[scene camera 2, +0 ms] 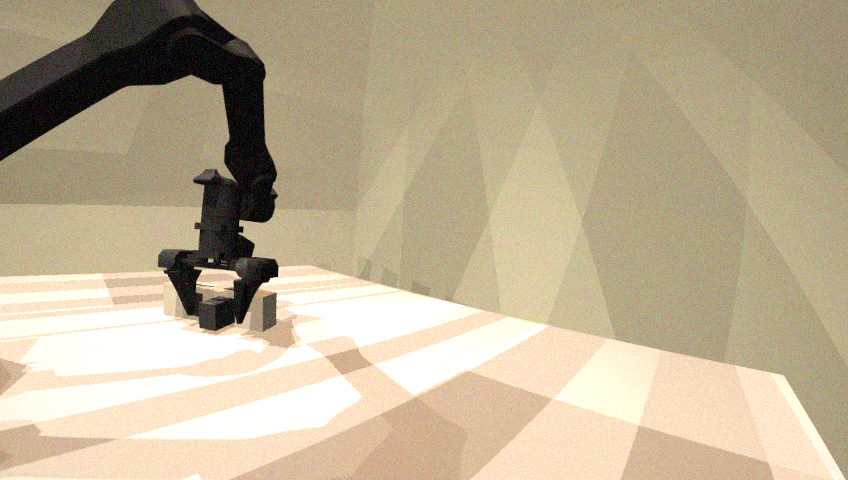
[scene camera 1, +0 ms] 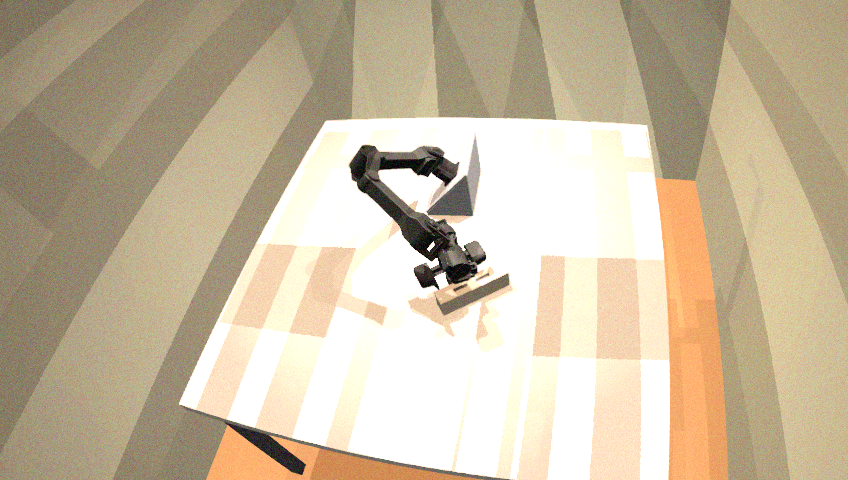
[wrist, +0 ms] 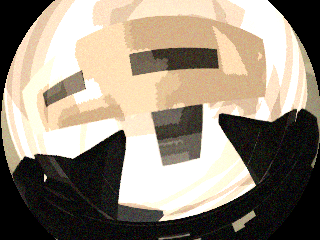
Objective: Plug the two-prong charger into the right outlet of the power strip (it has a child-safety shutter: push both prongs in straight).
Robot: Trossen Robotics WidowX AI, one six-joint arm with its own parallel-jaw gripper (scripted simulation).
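Scene camera 1 gives me my gripper, which is open and holds nothing. The wrist view has the gripper too. A blocky charger is here in the scene as well.
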